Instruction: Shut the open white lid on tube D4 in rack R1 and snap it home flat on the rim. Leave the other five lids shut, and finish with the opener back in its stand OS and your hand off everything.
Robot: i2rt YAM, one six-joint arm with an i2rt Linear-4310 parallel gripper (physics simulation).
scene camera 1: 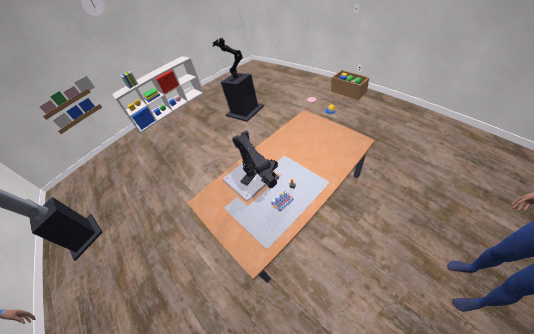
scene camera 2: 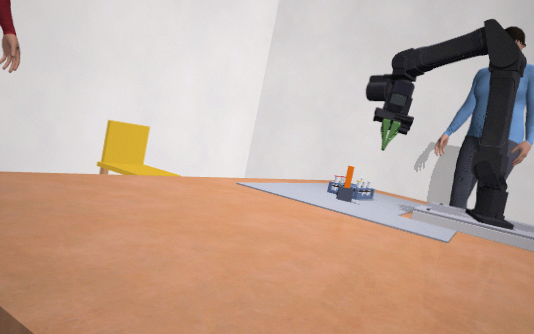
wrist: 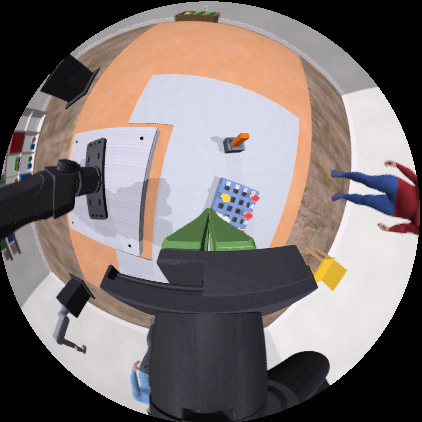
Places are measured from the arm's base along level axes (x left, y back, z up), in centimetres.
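Pixels of known places: gripper, fingertip midpoint: [scene camera 2: 382,149] [wrist: 208,212]; arm's base, origin of the base link: [scene camera 1: 251,174] [scene camera 2: 486,220] [wrist: 95,179].
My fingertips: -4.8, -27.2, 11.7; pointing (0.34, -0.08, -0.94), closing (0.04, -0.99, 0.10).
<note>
Ahead of a thing's pixels: the offset from my fingertips to its top centre, as dx, dy, dz. "spot": to the spot under its first point. Level surfaces: height alone.
The blue rack R1 {-3.8, -6.0, -7.9} [scene camera 1: 282,201] [scene camera 2: 364,193] [wrist: 220,200] stands on the grey mat with several lidded tubes, showing red, yellow and white lids. Which tube is D4, and how its white lid stands, is too small to tell. The orange opener {+11.1, -5.9, -5.7} [scene camera 1: 292,182] [scene camera 2: 349,177] [wrist: 240,140] stands upright in its dark stand OS {spot: +10.7, -6.2, -10.6} [scene camera 1: 292,186] [scene camera 2: 344,194] [wrist: 233,145] beside the rack. My gripper [scene camera 2: 383,149] [wrist: 208,212] has its green fingers shut with nothing between them. It hangs in the air well above the mat; in the wrist view its fingers hide the near part of the rack.
The grey mat {dz -14.2} [scene camera 1: 260,231] [scene camera 2: 300,196] [wrist: 195,105] lies on the orange table {dz -14.5} [scene camera 1: 320,131] [scene camera 2: 175,250] [wrist: 215,50]. My arm's base plate [scene camera 1: 235,187] [wrist: 122,150] stands at the mat's edge. A yellow chair [scene camera 2: 125,142] [wrist: 331,273] is beyond the table.
</note>
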